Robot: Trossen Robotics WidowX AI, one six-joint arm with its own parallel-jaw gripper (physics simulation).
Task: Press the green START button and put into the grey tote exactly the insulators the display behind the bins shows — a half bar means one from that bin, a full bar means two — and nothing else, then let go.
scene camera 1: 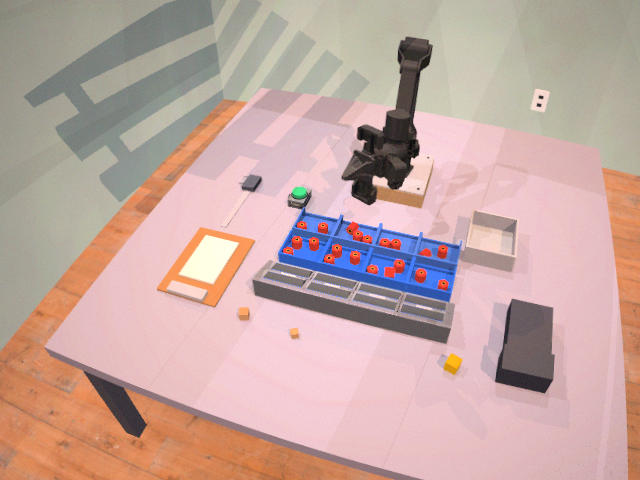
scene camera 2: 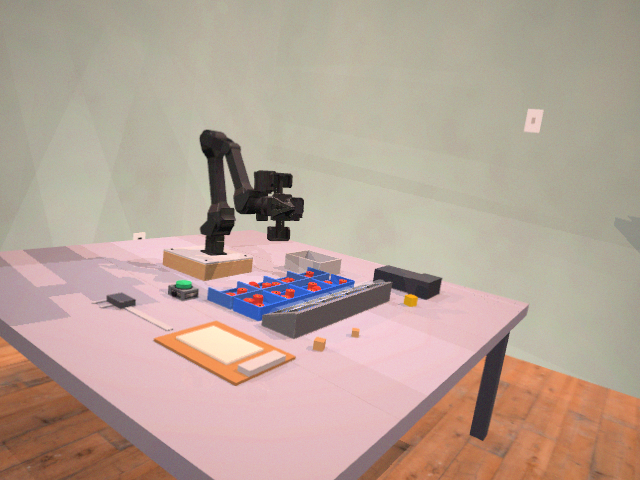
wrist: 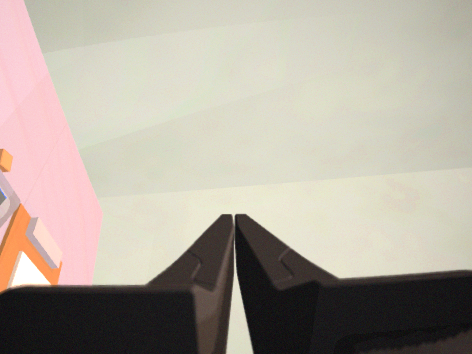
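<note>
My gripper [scene camera 1: 346, 176] [wrist: 233, 225] is shut and empty, its fingertips together, above the table between the robot base and the green START button [scene camera 1: 299, 193] [scene camera 2: 183, 284]. Blue bins [scene camera 1: 321, 262] [scene camera 2: 248, 312] in two rows hold red insulators, such as one [scene camera 1: 443, 251] in the far row and one [scene camera 1: 420, 275] in the near row. The grey tote [scene camera 1: 488, 259] [scene camera 2: 310, 262] stands beside the bins' right end in scene camera 1; no insulator shows in it. The display [scene camera 1: 351, 313] [scene camera 2: 341, 310] has four windows along the bins' near side; I cannot read its bars.
An orange clipboard [scene camera 1: 173, 281] [scene camera 2: 206, 359] lies left of the display in scene camera 1. A black box [scene camera 1: 527, 341] [scene camera 2: 408, 281], a yellow cube [scene camera 1: 452, 363] [scene camera 2: 410, 300] and two small orange cubes [scene camera 1: 243, 313] [scene camera 1: 294, 333] are nearer that camera. A dark adapter [scene camera 1: 251, 182] [scene camera 2: 120, 300] lies beyond the button.
</note>
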